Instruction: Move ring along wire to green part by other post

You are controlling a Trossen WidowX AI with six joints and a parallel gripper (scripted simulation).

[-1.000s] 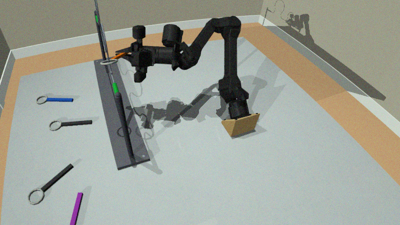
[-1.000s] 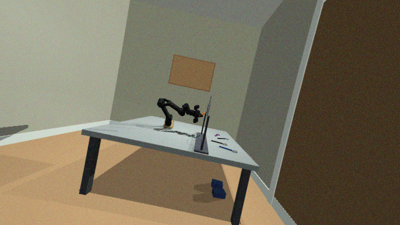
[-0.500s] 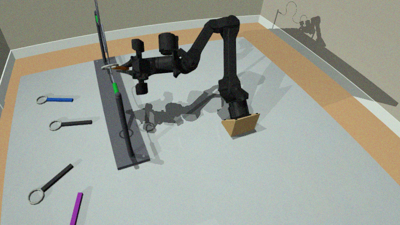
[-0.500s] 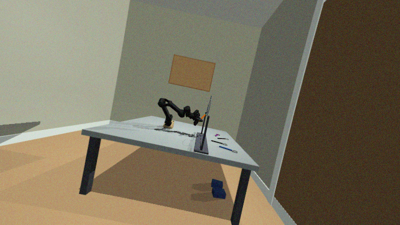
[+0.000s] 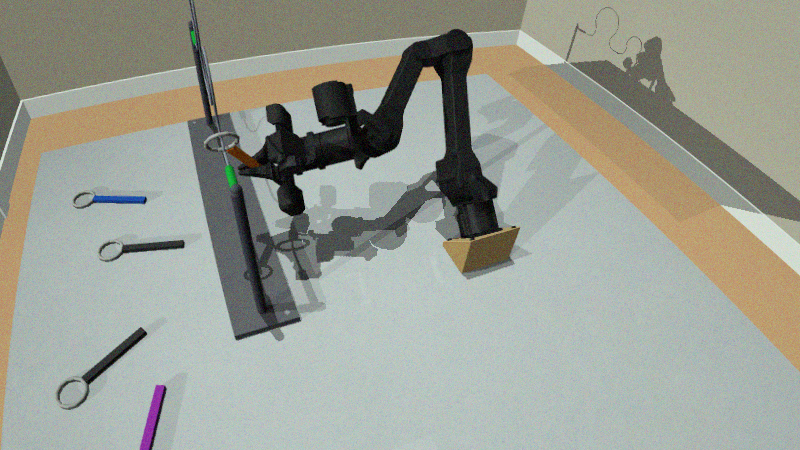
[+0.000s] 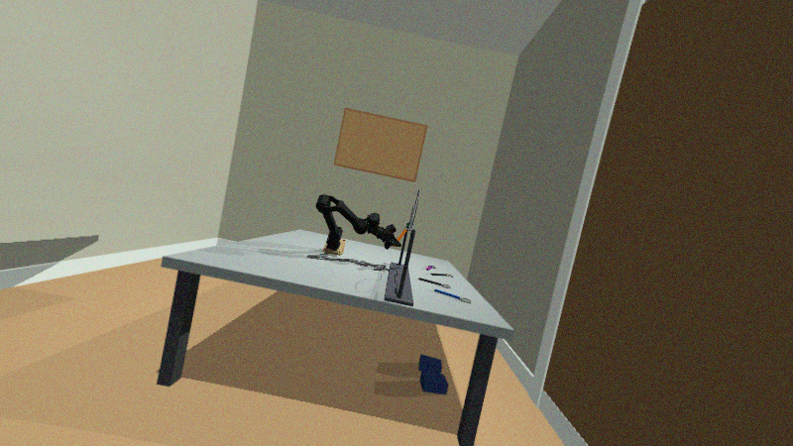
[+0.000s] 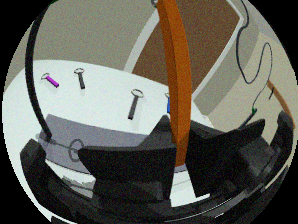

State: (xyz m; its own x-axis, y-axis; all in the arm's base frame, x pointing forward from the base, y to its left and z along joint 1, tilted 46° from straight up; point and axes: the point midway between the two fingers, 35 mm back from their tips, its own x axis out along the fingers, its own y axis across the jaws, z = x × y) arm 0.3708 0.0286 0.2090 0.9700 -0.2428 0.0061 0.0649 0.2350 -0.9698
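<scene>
My gripper tip is 7 cm below the ring with orange handle and 4 cm to the right of it. The rest, counted from my gripper tip: blue-handled ring: 32 cm ahead, 17 cm to the right, 15 cm below.
</scene>
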